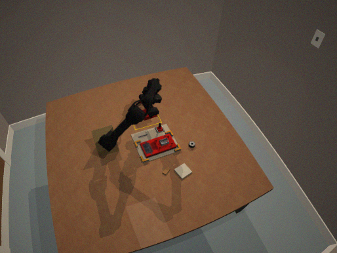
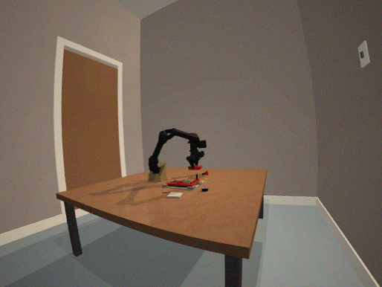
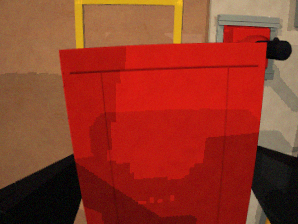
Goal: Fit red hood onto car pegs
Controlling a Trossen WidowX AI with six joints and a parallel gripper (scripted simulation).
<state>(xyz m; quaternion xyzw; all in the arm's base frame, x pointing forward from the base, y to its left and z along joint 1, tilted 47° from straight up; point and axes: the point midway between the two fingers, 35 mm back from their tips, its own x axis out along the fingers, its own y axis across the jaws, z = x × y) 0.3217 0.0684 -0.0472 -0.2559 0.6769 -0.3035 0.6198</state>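
Now: the grey engine block 19 cm to the right of my gripper tip, 8 cm below it and 1 cm ahead of it. The rest, counted from my gripper tip: small tan stick (37 cm to the right, 10 cm below, 6 cm behind); then black ring (28 cm to the right, 17 cm ahead, 9 cm below); then red hood (right at my gripper tip).
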